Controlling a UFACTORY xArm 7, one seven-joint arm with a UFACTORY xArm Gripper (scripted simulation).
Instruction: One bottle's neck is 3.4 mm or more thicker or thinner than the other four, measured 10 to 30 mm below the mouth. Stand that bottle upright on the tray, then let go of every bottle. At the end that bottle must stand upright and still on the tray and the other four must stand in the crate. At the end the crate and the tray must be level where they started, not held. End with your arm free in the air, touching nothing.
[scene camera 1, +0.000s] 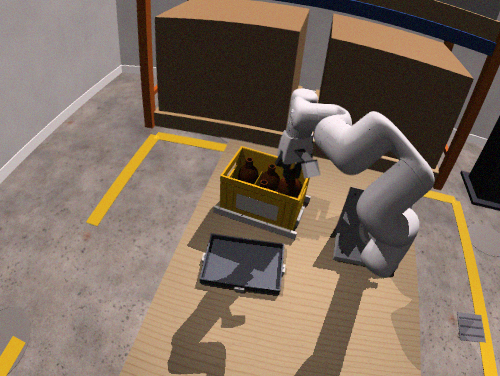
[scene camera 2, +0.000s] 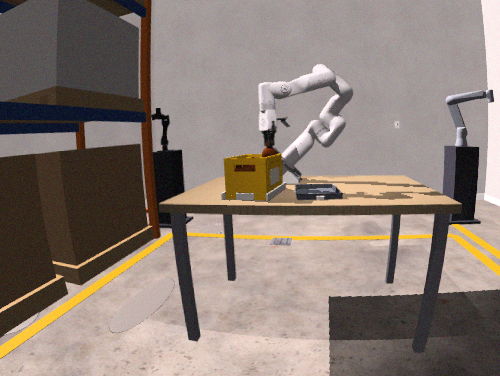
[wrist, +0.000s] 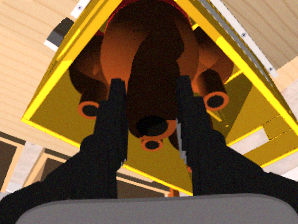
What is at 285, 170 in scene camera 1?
My gripper.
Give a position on a yellow crate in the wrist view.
247, 111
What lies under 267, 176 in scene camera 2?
A yellow crate.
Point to my gripper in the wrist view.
At 151, 94
